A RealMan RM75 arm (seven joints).
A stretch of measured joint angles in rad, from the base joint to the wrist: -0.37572 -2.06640 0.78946 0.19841 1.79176 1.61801 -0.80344; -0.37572 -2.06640 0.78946 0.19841 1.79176 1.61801 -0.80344; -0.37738 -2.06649 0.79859 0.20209 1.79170 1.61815 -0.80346; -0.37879 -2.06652 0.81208 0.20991 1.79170 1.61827 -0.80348; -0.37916 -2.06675 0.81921 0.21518 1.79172 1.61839 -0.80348; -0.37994 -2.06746 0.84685 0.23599 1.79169 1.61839 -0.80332; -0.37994 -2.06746 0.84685 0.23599 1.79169 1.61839 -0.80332; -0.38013 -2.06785 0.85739 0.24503 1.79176 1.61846 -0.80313; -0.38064 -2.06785 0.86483 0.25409 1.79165 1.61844 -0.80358; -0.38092 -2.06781 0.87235 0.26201 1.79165 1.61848 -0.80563; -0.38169 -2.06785 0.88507 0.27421 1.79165 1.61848 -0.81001; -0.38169 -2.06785 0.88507 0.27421 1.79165 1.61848 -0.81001; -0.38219 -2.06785 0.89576 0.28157 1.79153 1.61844 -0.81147; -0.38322 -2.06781 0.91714 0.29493 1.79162 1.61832 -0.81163; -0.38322 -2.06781 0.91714 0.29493 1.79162 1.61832 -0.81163; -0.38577 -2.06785 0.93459 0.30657 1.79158 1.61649 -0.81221; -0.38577 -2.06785 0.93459 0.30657 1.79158 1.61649 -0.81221; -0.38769 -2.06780 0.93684 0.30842 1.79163 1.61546 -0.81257
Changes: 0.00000 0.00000 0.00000 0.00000 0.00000 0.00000 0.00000; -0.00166 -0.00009 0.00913 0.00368 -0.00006 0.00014 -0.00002; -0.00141 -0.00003 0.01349 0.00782 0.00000 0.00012 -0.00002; -0.00037 -0.00023 0.00713 0.00527 0.00002 0.00012 0.00000; -0.00078 -0.00071 0.02764 0.02081 -0.00003 0.00000 0.00016; 0.00000 0.00000 0.00000 0.00000 0.00000 0.00000 0.00000; -0.00019 -0.00039 0.01054 0.00904 0.00007 0.00007 0.00019; -0.00051 0.00000 0.00744 0.00906 -0.00011 -0.00002 -0.00045; -0.00028 0.00004 0.00752 0.00792 0.00000 0.00004 -0.00205; -0.00077 -0.00004 0.01272 0.01220 0.00000 0.00000 -0.00438; 0.00000 0.00000 0.00000 0.00000 0.00000 0.00000 0.00000; -0.00050 0.00000 0.01069 0.00736 -0.00012 -0.00004 -0.00146; -0.00103 0.00004 0.02138 0.01336 0.00009 -0.00012 -0.00016; 0.00000 0.00000 0.00000 0.00000 0.00000 0.00000 0.00000; -0.00255 -0.00004 0.01745 0.01164 -0.00004 -0.00183 -0.00058; 0.00000 0.00000 0.00000 0.00000 0.00000 0.00000 0.00000; -0.00192 0.00005 0.00225 0.00185 0.00005 -0.00103 -0.00036
